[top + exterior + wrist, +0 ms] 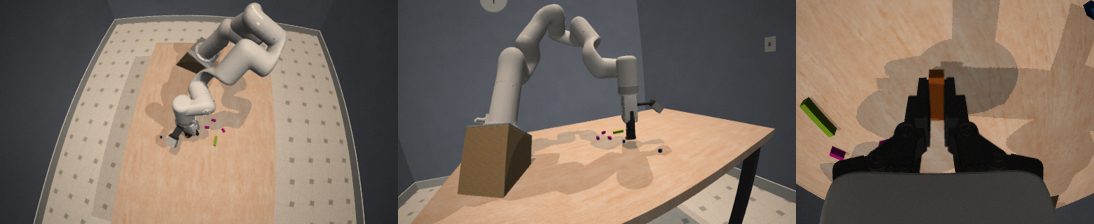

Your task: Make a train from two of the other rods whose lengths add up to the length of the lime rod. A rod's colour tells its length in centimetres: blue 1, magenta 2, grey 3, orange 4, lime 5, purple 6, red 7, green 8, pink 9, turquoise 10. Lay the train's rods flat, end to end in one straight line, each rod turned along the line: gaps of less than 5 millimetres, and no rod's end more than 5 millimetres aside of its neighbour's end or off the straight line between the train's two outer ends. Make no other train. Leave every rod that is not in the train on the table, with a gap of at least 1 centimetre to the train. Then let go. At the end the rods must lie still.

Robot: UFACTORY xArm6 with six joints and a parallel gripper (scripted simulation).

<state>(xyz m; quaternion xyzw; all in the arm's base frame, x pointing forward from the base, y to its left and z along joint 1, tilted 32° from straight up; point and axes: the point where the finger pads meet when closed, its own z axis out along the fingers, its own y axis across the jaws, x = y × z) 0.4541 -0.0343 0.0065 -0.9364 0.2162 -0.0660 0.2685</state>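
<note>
Now: the orange rod 20 mm below my hand. The rest, counted from my hand: lime rod: 130 mm to the left, 30 mm below, 20 mm ahead.
</note>
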